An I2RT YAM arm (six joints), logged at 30 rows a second.
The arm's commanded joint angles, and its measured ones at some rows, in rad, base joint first. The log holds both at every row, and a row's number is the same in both.
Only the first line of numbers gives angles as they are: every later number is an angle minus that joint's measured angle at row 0.
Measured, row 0:
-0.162, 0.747, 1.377, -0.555, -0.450, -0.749
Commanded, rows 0 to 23:
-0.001, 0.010, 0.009, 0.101, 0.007, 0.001
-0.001, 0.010, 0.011, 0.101, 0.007, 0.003
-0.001, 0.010, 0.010, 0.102, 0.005, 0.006
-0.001, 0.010, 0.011, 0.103, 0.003, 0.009
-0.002, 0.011, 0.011, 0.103, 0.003, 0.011
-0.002, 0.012, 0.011, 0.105, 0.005, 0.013
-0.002, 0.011, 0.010, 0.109, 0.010, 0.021
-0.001, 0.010, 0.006, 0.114, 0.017, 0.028
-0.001, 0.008, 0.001, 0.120, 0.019, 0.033
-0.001, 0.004, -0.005, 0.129, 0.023, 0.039
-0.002, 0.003, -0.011, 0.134, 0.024, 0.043
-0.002, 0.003, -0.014, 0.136, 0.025, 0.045
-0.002, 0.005, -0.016, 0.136, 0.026, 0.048
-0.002, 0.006, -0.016, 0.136, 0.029, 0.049
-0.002, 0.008, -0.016, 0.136, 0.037, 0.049
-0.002, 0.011, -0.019, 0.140, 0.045, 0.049
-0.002, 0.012, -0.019, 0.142, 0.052, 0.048
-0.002, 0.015, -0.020, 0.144, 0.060, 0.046
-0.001, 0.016, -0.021, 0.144, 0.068, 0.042
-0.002, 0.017, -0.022, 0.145, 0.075, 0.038
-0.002, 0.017, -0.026, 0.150, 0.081, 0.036
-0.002, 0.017, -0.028, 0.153, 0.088, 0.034
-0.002, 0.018, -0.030, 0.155, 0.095, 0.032
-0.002, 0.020, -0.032, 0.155, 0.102, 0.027
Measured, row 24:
0.000, 0.019, -0.024, 0.037, 0.062, 0.022
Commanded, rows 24 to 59:
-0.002, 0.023, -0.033, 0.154, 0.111, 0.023
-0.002, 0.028, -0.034, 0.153, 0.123, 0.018
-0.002, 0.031, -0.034, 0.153, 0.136, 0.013
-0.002, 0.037, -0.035, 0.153, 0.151, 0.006
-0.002, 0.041, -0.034, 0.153, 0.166, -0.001
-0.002, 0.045, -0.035, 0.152, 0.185, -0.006
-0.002, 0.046, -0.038, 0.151, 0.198, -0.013
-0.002, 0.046, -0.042, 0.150, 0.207, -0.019
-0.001, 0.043, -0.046, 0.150, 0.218, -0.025
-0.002, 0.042, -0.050, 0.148, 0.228, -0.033
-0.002, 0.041, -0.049, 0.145, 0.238, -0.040
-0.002, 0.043, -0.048, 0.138, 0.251, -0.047
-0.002, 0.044, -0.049, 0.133, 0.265, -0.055
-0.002, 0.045, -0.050, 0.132, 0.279, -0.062
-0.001, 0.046, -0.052, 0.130, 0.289, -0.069
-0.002, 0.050, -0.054, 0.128, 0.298, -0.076
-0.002, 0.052, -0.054, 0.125, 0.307, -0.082
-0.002, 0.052, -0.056, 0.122, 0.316, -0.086
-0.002, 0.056, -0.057, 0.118, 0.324, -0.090
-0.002, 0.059, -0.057, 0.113, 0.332, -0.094
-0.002, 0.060, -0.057, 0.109, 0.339, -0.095
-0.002, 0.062, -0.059, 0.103, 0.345, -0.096
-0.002, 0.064, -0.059, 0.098, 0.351, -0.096
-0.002, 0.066, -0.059, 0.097, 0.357, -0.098
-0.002, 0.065, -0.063, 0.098, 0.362, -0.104
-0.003, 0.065, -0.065, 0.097, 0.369, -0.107
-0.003, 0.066, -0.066, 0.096, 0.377, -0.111
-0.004, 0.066, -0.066, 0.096, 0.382, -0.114
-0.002, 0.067, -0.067, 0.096, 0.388, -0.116
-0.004, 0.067, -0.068, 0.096, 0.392, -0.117
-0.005, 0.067, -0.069, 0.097, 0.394, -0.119
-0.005, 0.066, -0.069, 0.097, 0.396, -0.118
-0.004, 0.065, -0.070, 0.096, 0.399, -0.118
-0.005, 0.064, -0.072, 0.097, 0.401, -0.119
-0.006, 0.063, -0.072, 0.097, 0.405, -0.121
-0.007, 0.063, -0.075, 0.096, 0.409, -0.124
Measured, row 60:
-0.001, 0.075, -0.073, 0.038, 0.373, -0.114
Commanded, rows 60 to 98:
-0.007, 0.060, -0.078, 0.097, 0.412, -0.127
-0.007, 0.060, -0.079, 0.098, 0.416, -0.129
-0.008, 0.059, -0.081, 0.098, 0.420, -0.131
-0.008, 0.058, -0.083, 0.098, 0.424, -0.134
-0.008, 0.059, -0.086, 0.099, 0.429, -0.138
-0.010, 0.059, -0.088, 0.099, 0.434, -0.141
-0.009, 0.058, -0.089, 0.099, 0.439, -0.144
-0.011, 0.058, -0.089, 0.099, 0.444, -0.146
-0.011, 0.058, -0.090, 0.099, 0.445, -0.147
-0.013, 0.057, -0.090, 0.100, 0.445, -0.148
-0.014, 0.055, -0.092, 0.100, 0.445, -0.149
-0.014, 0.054, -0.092, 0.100, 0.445, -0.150
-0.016, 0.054, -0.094, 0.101, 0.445, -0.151
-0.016, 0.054, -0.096, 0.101, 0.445, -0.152
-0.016, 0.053, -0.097, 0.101, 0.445, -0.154
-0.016, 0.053, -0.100, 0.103, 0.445, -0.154
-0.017, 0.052, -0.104, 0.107, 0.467, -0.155
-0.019, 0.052, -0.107, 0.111, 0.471, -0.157
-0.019, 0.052, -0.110, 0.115, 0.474, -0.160
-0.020, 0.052, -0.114, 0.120, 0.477, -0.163
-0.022, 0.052, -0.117, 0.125, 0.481, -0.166
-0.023, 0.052, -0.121, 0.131, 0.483, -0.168
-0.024, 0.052, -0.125, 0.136, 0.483, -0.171
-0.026, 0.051, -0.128, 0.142, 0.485, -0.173
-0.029, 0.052, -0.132, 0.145, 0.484, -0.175
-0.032, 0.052, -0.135, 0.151, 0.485, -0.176
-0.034, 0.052, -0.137, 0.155, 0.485, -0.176
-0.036, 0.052, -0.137, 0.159, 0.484, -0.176
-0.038, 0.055, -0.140, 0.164, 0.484, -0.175
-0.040, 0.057, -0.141, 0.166, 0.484, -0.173
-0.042, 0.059, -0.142, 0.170, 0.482, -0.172
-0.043, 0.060, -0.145, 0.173, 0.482, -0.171
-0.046, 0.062, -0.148, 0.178, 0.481, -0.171
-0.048, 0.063, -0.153, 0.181, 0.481, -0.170
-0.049, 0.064, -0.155, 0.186, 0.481, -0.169
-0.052, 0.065, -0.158, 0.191, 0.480, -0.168
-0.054, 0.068, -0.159, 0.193, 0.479, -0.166
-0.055, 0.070, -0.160, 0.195, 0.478, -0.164
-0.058, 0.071, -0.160, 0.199, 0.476, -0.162
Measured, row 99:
-0.046, 0.071, -0.157, 0.073, 0.469, -0.173
